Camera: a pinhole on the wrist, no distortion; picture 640 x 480 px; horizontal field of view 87.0 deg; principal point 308.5 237.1 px. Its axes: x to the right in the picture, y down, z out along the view. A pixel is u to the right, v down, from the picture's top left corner.
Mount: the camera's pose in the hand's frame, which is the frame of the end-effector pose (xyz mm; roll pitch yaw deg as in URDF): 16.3 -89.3 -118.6 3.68 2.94 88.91
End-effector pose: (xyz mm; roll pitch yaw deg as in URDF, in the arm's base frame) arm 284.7 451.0 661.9 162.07 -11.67 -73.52
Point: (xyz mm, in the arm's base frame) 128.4 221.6 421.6
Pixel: 447.8 182.8
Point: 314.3 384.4 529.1
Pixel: 339.1 223.3
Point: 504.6 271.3 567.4
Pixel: outside the picture
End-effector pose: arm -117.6 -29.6 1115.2 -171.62 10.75 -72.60
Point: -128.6 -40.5 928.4
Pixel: 435.6 233.2
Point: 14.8 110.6 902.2
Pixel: 248.3 322.9
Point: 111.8 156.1 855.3
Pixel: 175.0 316.9
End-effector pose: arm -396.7 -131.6 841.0 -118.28 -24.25 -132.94
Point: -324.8 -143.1 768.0
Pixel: 469.3 406.8
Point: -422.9 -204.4 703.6
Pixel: 603.4 276.4
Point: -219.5 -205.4 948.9
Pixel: 117.8 308.4
